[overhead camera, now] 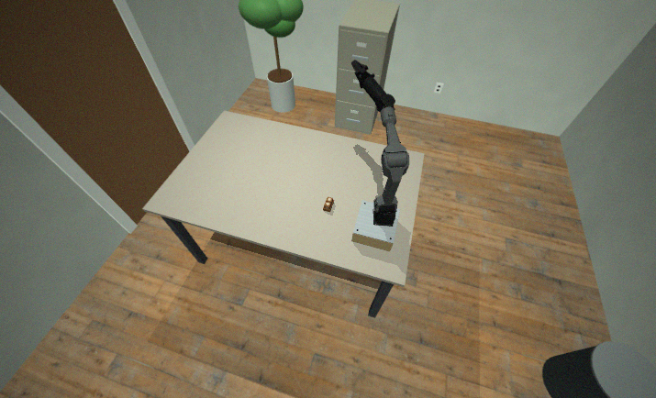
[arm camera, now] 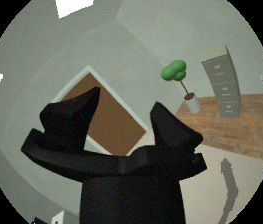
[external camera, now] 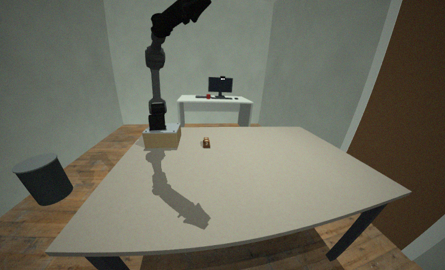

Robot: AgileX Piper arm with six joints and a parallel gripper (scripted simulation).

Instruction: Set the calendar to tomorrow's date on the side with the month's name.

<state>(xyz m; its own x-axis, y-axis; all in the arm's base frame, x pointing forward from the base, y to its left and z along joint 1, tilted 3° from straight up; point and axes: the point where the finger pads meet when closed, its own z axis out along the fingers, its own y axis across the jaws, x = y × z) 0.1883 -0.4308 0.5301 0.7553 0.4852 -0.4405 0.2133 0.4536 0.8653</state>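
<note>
The wooden digit cube is 70 mm ahead of my hand, 280 mm to the left of it and 620 mm below it. Round my hand: brown tray 70 mm ahead, 290 mm to the left, 630 mm below.
</note>
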